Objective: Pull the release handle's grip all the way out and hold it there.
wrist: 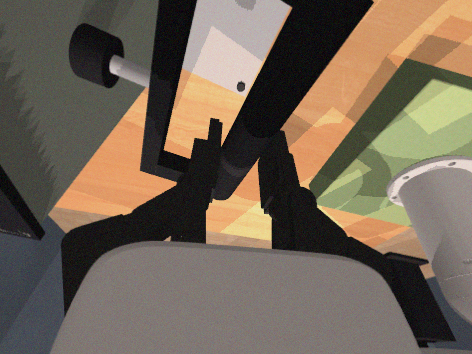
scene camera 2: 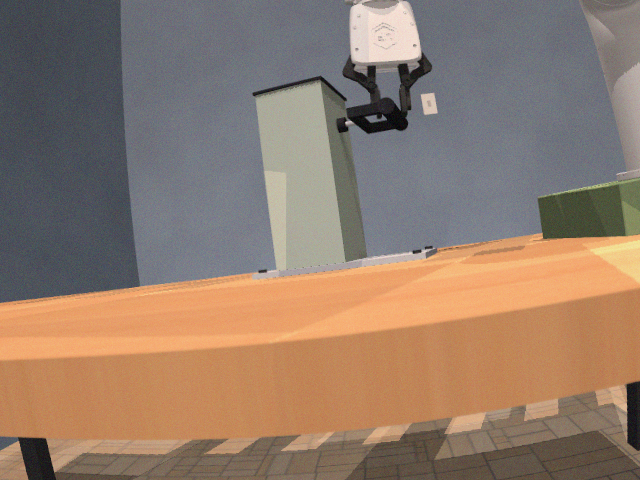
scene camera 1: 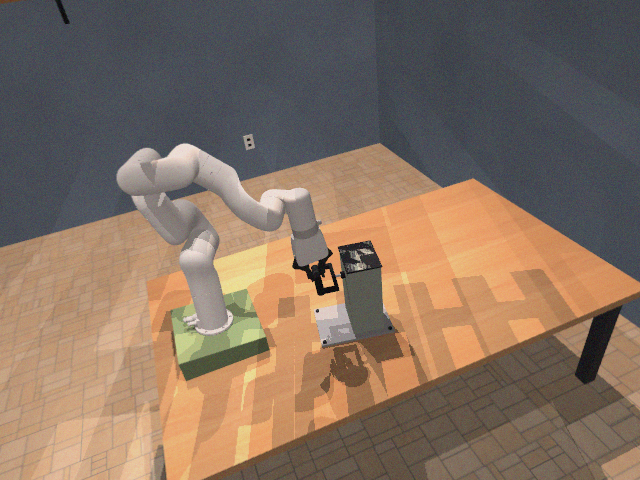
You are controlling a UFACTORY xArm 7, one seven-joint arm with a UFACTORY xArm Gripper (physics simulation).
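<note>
The release handle is a black rectangular loop; its thick outer bar is the grip [scene camera 1: 318, 285] [scene camera 2: 395, 114] [wrist: 305, 65]. A short stretch of pale shaft [scene camera 2: 348, 123] [wrist: 129, 70] shows between the loop and a black collar [scene camera 2: 341, 124] [wrist: 90, 55] on the side of a tall grey-green post [scene camera 1: 364, 302] [scene camera 2: 299, 180]. My gripper [scene camera 1: 317, 272] [scene camera 2: 390, 103] [wrist: 241, 142] points down over the loop and is shut on the grip near one end, with one finger inside the loop and the other outside. The finger contact is partly dark in the wrist view.
The post stands on a light grey base plate [scene camera 1: 333, 328] [scene camera 2: 310, 269] with dark bolts, on the wooden table [scene camera 1: 465, 222] [scene camera 2: 310, 387]. The arm's green base block [scene camera 1: 222, 361] [scene camera 2: 578, 214] [wrist: 425, 115] stands on the side that the loop faces.
</note>
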